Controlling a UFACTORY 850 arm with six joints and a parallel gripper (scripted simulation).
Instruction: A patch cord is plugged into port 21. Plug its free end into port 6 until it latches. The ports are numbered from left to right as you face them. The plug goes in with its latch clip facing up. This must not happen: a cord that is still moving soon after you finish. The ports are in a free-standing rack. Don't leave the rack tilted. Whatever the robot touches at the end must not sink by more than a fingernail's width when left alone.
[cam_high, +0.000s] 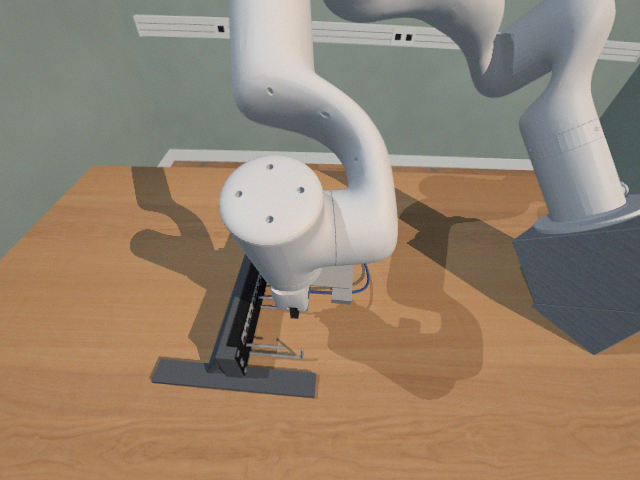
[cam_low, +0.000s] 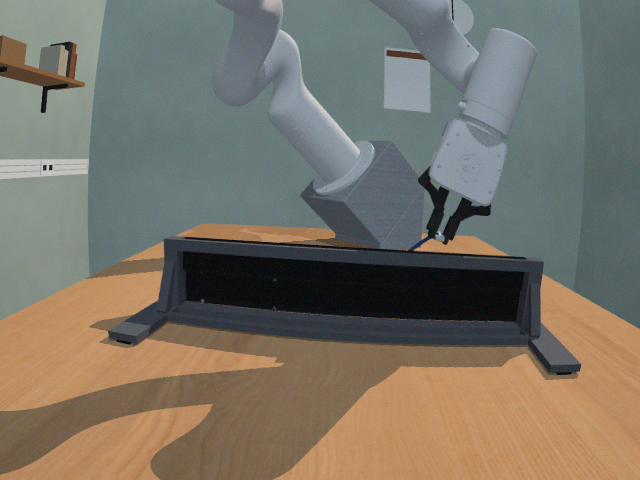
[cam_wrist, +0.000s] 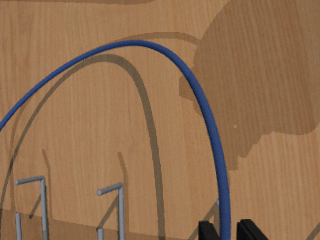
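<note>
Now: hand 20 mm short of the clear plug, 10 mm to the left of it and 10 mm above it.
</note>
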